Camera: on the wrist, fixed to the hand. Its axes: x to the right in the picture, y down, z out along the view.
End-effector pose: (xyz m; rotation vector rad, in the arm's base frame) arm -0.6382 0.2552 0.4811 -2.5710 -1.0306 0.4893
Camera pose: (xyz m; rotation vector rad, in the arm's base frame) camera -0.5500 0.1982 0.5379 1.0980 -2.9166 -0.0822
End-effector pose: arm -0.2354 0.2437 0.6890 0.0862 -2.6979 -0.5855
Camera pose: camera -0.2054 0.2663 0.8023 -2.2531 0.0030 0.7454
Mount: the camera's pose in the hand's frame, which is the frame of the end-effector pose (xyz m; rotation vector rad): 0.0087 0.0678 -0.0979 -0.3155 -0.5760 -3.0353
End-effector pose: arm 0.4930 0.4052 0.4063 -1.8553 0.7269 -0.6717
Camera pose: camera 0.4155 0.3185 0.3792 1.0941 2.1591 0.8496
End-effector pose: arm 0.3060 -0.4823 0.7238 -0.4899 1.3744 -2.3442
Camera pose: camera 0.2617 -0.4437 0.6198 1.4368 0.2455 0.2586
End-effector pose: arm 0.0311 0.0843 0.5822 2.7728 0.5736 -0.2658
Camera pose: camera 0.0786 0.0596 0.6889 -0.6398 2.8300 -0.9307
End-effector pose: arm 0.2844 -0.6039 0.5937 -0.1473 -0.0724 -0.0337
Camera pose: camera 0.3025 -0.5516 0.4879 0.2192 0.7967 3.0047
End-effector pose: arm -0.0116 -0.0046 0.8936 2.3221 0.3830 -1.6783
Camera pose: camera 0.1017 -0.0330 0.9184 0.5763 -2.0141 0.6590
